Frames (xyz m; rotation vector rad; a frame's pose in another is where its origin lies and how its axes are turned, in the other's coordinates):
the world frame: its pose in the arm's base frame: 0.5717 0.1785 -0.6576 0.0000 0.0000 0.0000
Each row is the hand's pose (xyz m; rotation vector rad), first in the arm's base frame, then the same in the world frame.
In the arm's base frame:
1: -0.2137 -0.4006 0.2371 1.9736 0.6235 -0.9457
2: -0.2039 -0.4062 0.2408 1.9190 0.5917 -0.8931
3: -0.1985 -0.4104 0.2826 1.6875 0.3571 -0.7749
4: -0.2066 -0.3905 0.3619 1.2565 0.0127 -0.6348
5: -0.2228 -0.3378 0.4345 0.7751 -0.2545 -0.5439
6: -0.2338 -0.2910 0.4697 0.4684 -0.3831 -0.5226
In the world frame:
1: -0.7854 -0.5791 0.8947 1.9736 0.6235 -0.9457
2: -0.7756 -0.5847 0.8984 1.9190 0.5917 -0.8931
3: -0.7702 -0.5889 0.9402 1.6875 0.3571 -0.7749
4: -0.7783 -0.5690 1.0195 1.2565 0.0127 -0.6348
5: -0.7945 -0.5163 1.0921 0.7751 -0.2545 -0.5439
6: -0.8055 -0.4695 1.1273 0.4684 -0.3831 -0.5226

